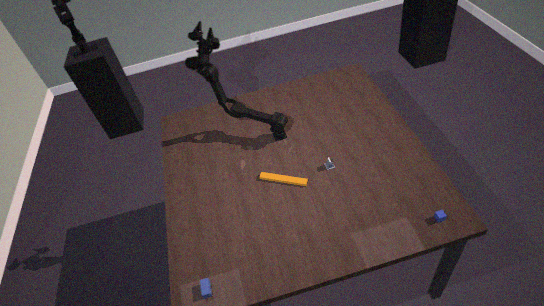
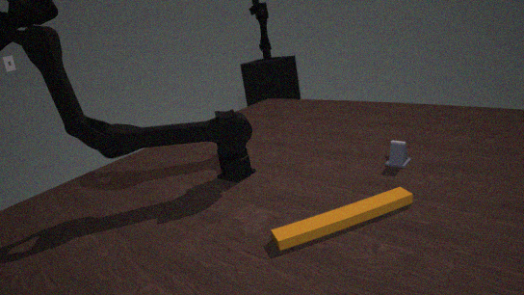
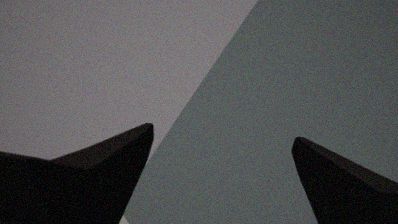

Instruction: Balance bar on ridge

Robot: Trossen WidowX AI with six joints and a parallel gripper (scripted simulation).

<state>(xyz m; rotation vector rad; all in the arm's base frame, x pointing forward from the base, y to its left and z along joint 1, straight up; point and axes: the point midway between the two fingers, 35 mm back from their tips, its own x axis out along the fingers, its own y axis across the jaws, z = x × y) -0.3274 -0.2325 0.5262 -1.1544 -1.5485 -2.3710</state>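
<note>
My gripper tip is now 660 mm short of the orange bar, 160 mm to the right of it and 540 mm above it. Also, from my gripper tip: blue cube: 1090 mm ahead, 720 mm to the left, 530 mm below.
</note>
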